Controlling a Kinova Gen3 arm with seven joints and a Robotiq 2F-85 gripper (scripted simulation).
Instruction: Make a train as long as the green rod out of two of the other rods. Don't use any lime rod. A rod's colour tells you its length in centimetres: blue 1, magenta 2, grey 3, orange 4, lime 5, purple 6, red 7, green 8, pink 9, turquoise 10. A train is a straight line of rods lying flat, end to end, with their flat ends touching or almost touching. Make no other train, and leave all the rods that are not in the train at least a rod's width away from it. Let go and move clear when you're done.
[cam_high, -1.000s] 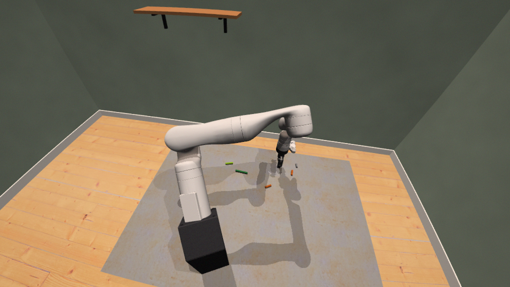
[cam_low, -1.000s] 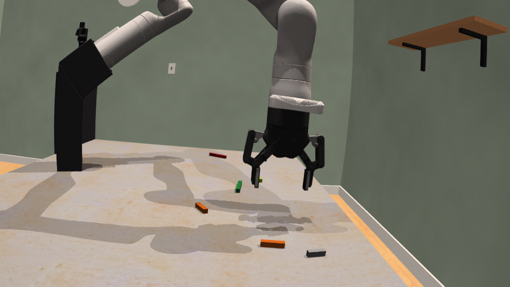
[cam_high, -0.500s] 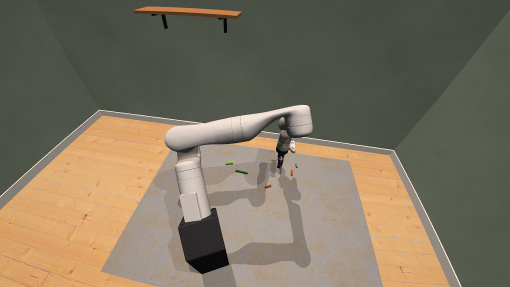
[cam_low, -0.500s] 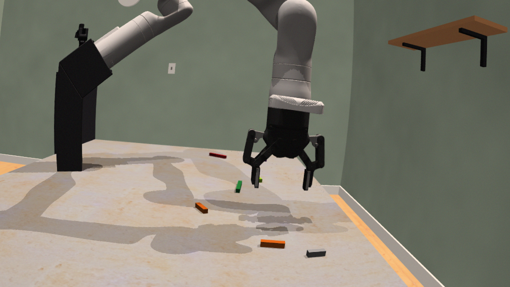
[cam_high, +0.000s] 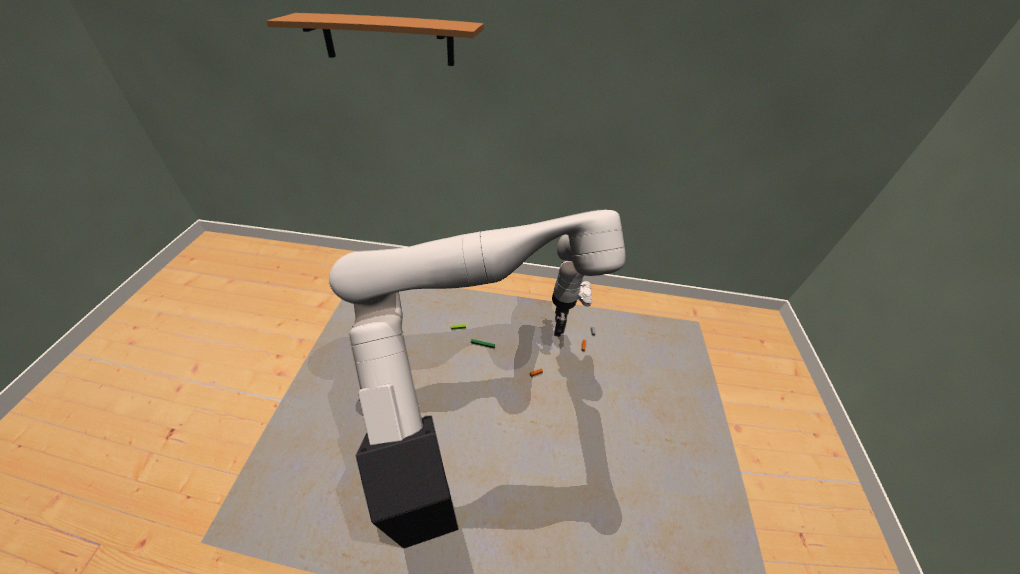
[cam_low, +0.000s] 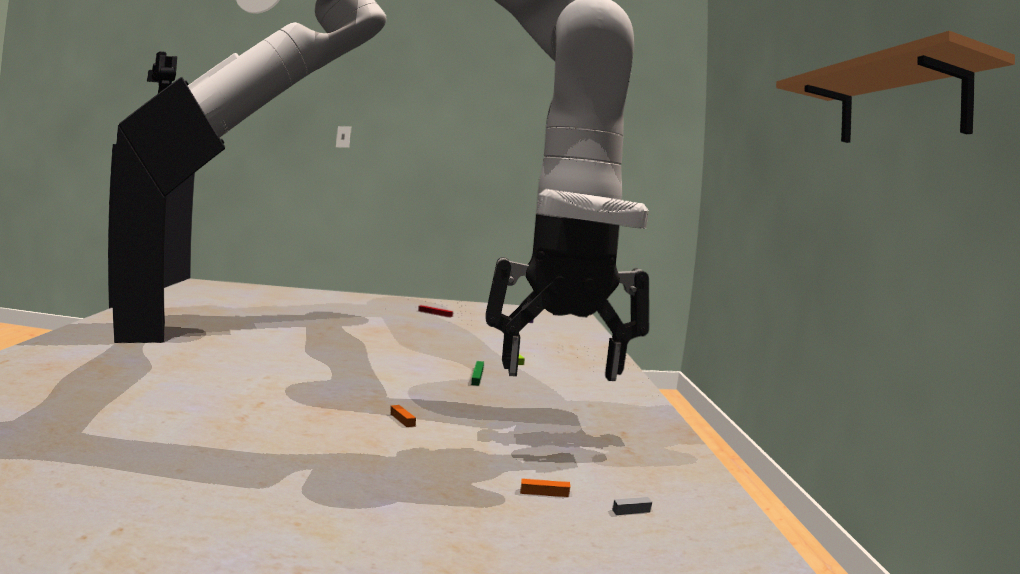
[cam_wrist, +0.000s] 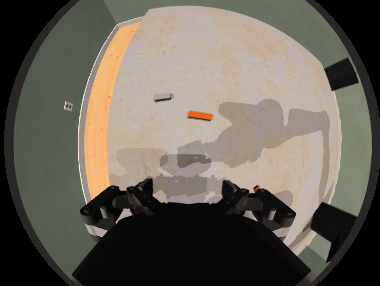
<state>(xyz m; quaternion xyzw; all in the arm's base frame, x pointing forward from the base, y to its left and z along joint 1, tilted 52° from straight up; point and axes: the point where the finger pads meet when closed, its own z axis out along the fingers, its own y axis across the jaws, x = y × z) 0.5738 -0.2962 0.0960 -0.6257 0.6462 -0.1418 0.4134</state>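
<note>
Right now the orange rod is 100 mm to the right of my hand and 70 mm below it. From my hand the other things lie so: green rod: 220 mm to the left, 110 mm behind, 70 mm below; lime rod: 320 mm to the left, 70 mm below, 70 mm behind; grey rod: 120 mm to the right, 70 mm below, 70 mm ahead.
</note>
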